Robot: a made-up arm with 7 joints. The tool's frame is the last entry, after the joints. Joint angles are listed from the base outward.
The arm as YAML. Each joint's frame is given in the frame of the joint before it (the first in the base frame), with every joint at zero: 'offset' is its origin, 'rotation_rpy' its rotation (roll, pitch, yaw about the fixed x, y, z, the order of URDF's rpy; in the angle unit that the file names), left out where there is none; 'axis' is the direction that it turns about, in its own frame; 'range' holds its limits. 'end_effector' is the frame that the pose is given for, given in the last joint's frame.
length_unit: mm
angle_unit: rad
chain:
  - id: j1
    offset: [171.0, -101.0, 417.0]
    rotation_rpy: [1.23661, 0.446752, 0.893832]
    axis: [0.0, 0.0, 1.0]
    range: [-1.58, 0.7]
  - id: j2
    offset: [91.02, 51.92, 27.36]
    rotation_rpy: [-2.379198, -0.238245, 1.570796]
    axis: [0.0, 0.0, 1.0]
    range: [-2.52, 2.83]
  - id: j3
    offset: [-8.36, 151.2, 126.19]
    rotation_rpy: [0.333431, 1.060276, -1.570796]
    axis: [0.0, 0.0, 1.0]
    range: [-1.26, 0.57]
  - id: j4
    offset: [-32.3, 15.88, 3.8]
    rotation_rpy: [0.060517, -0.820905, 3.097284]
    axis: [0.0, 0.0, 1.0]
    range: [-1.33, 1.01]
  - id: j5
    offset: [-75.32, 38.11, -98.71]
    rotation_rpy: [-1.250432, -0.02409, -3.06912]
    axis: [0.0, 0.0, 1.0]
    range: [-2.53, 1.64]
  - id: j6
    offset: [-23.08, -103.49, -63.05]
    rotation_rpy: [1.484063, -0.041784, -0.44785]
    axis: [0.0, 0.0, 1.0]
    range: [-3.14, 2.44]
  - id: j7
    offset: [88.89, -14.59, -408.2]
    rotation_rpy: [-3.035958, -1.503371, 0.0]
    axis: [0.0, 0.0, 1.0]
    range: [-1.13, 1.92]
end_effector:
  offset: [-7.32, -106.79, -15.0]
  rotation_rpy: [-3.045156, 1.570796, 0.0]
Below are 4 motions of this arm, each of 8 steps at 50 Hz.
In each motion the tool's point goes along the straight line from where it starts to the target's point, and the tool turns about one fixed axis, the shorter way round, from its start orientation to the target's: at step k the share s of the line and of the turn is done. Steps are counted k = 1, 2, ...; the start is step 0. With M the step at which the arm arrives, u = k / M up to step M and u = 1 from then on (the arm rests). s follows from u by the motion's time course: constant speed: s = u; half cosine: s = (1 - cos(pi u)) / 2; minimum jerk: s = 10 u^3 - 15 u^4 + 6 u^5.
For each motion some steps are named. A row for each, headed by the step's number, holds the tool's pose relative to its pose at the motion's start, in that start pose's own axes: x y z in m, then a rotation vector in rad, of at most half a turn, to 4 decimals.
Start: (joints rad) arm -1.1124 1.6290 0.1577 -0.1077 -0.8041 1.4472 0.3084
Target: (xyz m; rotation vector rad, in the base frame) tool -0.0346 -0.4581 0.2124 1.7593 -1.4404 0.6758
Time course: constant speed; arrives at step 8
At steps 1, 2, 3, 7, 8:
1: 0.0000 -0.0021 0.0003 0.0097 -0.0004 -0.0169
2: -0.0001 -0.0042 0.0007 0.0195 -0.0008 -0.0338
3: -0.0001 -0.0063 0.0010 0.0292 -0.0012 -0.0507
7: -0.0003 -0.0148 0.0023 0.0682 -0.0027 -0.1182
8: -0.0003 -0.0169 0.0026 0.0779 -0.0031 -0.1351

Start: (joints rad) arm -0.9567 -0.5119 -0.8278 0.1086 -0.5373 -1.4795 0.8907
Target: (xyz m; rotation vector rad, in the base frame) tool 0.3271 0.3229 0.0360 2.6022 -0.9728 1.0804
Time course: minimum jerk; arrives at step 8
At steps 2, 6, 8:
2: 0.0022 -0.0032 -0.0025 0.0062 -0.0011 0.0085
6: 0.0191 -0.0273 -0.0214 0.0540 -0.0095 0.0737
8: 0.0213 -0.0304 -0.0238 0.0603 -0.0106 0.0822

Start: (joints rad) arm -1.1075 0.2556 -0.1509 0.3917 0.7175 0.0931 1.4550
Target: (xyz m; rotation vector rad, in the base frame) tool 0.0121 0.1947 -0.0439 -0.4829 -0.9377 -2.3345
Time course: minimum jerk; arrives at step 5
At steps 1, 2, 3, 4, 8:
1: -0.0002 0.0000 0.0005 -0.0008 0.0026 -0.0002
2: -0.0013 0.0000 0.0029 -0.0045 0.0140 -0.0011
3: -0.0027 0.0000 0.0062 -0.0098 0.0302 -0.0024
4: -0.0038 -0.0001 0.0085 -0.0135 0.0417 -0.0033
8: -0.0040 -0.0001 0.0091 -0.0143 0.0442 -0.0035

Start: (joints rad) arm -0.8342 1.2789 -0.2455 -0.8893 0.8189 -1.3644 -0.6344
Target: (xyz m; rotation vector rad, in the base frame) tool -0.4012 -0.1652 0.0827 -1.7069 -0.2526 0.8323
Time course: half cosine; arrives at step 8
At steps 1, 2, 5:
1: 0.0006 0.0004 -0.0002 0.0014 -0.0019 -0.0025
2: 0.0021 0.0016 -0.0008 0.0052 -0.0074 -0.0095
5: 0.0101 0.0074 -0.0039 0.0247 -0.0350 -0.0448

